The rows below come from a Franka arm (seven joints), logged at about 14 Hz.
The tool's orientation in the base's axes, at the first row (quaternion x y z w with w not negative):
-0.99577, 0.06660, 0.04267, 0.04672
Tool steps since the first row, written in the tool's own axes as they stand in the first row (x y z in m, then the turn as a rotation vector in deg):
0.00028, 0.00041, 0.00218, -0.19, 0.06, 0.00
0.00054, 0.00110, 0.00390, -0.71, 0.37, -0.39
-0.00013, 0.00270, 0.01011, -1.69, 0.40, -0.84
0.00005, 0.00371, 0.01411, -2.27, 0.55, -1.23
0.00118, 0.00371, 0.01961, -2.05, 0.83, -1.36
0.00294, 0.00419, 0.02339, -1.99, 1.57, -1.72
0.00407, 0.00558, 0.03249, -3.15, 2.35, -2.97
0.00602, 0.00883, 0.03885, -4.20, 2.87, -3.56
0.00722, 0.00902, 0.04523, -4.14, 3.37, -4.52
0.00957, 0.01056, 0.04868, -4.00, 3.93, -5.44
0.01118, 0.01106, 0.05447, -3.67, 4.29, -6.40
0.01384, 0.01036, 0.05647, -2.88, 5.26, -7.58
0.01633, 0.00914, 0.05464, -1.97, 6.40, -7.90
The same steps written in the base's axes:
0.00005, -0.00023, -0.00222, -0.20, -0.03, 0.01
0.00008, -0.00077, -0.00401, -0.72, -0.31, 0.42
-0.00129, -0.00165, -0.01025, -1.66, -0.26, 0.95
-0.00157, -0.00227, -0.01433, -2.22, -0.37, 1.38
-0.00089, -0.00188, -0.01988, -2.03, -0.69, 1.46
0.00049, -0.00220, -0.02384, -2.04, -1.46, 1.75
0.00070, -0.00282, -0.03309, -3.20, -2.21, 3.03
0.00168, -0.00565, -0.03986, -4.26, -2.64, 3.66
0.00234, -0.00536, -0.04631, -4.19, -3.24, 4.57
0.00417, -0.00685, -0.05009, -4.06, -3.90, 5.42
0.00524, -0.00697, -0.05602, -3.71, -4.39, 6.31
0.00780, -0.00643, -0.05819, -2.97, -5.57, 7.32
0.01057, -0.00573, -0.05649, -2.20, -6.84, 7.46

